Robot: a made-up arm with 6 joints. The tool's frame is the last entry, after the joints.
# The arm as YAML. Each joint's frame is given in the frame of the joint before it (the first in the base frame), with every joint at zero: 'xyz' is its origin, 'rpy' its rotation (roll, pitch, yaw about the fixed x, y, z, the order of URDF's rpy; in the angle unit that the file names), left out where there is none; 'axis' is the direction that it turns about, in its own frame. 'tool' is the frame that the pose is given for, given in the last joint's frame.
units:
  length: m
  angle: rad
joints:
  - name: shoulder
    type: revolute
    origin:
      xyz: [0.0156, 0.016, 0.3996]
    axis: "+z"
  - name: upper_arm
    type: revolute
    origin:
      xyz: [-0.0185, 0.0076, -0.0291]
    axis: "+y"
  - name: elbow
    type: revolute
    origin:
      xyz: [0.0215, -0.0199, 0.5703]
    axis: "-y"
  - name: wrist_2
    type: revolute
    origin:
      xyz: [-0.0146, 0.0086, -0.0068]
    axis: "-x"
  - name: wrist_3
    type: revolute
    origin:
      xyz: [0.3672, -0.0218, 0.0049]
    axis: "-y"
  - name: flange
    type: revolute
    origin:
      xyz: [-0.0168, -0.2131, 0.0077]
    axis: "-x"
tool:
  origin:
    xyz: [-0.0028, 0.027, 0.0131]
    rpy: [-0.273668, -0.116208, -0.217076]
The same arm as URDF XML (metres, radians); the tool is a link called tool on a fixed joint. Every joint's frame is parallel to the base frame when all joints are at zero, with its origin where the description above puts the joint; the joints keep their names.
<robot name="arm">
  <joint name="shoulder" type="continuous">
    <parent link="base_link"/>
    <child link="link1"/>
    <origin xyz="0.0156 0.016 0.3996" rpy="0 0 0"/>
    <axis xyz="0 0 1"/>
  </joint>
  <joint name="upper_arm" type="continuous">
    <parent link="link1"/>
    <child link="link2"/>
    <origin xyz="-0.0185 0.0076 -0.0291" rpy="0 0 0"/>
    <axis xyz="0 1 0"/>
  </joint>
  <joint name="elbow" type="continuous">
    <parent link="link2"/>
    <child link="link3"/>
    <origin xyz="0.0215 -0.0199 0.5703" rpy="0 0 0"/>
    <axis xyz="0 -1 0"/>
  </joint>
  <joint name="wrist_2" type="continuous">
    <parent link="link3"/>
    <child link="link4"/>
    <origin xyz="-0.0146 0.0086 -0.0068" rpy="0 0 0"/>
    <axis xyz="-1 0 0"/>
  </joint>
  <joint name="wrist_3" type="continuous">
    <parent link="link4"/>
    <child link="link5"/>
    <origin xyz="0.3672 -0.0218 0.0049" rpy="0 0 0"/>
    <axis xyz="0 -1 0"/>
  </joint>
  <joint name="flange" type="continuous">
    <parent link="link5"/>
    <child link="link6"/>
    <origin xyz="-0.0168 -0.2131 0.0077" rpy="0 0 0"/>
    <axis xyz="-1 0 0"/>
  </joint>
  <joint name="tool_fixed" type="fixed">
    <parent link="link6"/>
    <child link="tool"/>
    <origin xyz="-0.0028 0.027 0.0131" rpy="-0.2737 -0.1162 -0.2171"/>
  </joint>
  <link name="base_link"/>
  <link name="link1"/>
  <link name="link2"/>
  <link name="link3"/>
  <link name="link4"/>
  <link name="link5"/>
  <link name="link6"/>
  <link name="tool"/>
</robot>

